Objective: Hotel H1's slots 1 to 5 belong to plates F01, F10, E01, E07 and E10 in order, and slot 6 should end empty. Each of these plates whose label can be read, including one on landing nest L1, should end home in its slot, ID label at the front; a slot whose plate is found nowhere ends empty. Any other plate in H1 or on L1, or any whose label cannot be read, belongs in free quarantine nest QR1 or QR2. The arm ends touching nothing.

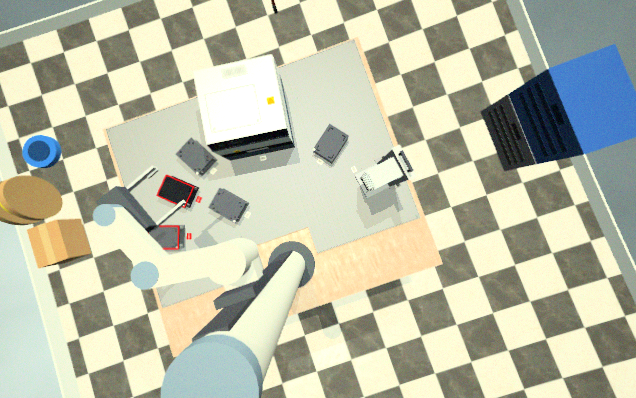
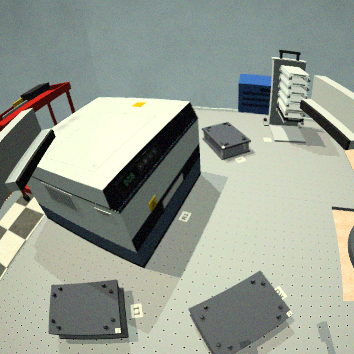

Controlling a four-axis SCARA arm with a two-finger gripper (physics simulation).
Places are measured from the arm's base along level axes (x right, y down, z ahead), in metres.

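Pixels of known places: gripper, fingertip midpoint: (image 1: 169, 184) (image 2: 176, 96).
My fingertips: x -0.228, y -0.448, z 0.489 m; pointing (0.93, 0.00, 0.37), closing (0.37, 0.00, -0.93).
Note:
For each thing: its middle in the pictures, then the offset to it from my fingertips.
- Hotel H1, body centre: (image 2: 287, 93) (image 1: 384, 171) dy +0.262, dx +0.810, dz -0.197 m
- Landing nest L1, body centre: (image 2: 85, 310) (image 1: 196, 156) dy +0.406, dx -0.060, dz +0.224 m
- Red-edged nest QR1, body centre: (image 1: 178, 191) dy +0.409, dx -0.212, dz +0.080 m
- Red-edged nest QR2, body centre: (image 1: 166, 236) dy +0.408, dx -0.345, dz -0.128 m
- large white device, body centre: (image 2: 110, 164) (image 1: 248, 110) dy +0.312, dx +0.301, dz +0.315 m
Hotel H1 (image 1: 404, 162) (image 2: 274, 90) stands at the far right of the deck. Several white plates (image 1: 385, 176) (image 2: 294, 92) are stacked in it; their labels are too small to read. Landing nest L1 (image 1: 196, 156) (image 2: 86, 306) shows its bare grey top with corner pins, no plate on it. Red-edged nest QR1 (image 1: 175, 190) has a black top; I cannot tell whether a plate lies there. Red-edged nest QR2 (image 1: 171, 235) shows a grey top, partly under the arm. My gripper (image 1: 169, 186) (image 2: 176, 96) is open and empty, above the QR1 area, far from the hotel.
A large white device (image 1: 237, 105) (image 2: 120, 145) stands at the back of the deck. A grey nest (image 1: 229, 205) (image 2: 240, 312) lies beside L1, and another grey nest (image 1: 331, 143) (image 2: 226, 138) lies between the device and the hotel. The arm's column base (image 1: 309, 265) stands at the front edge.

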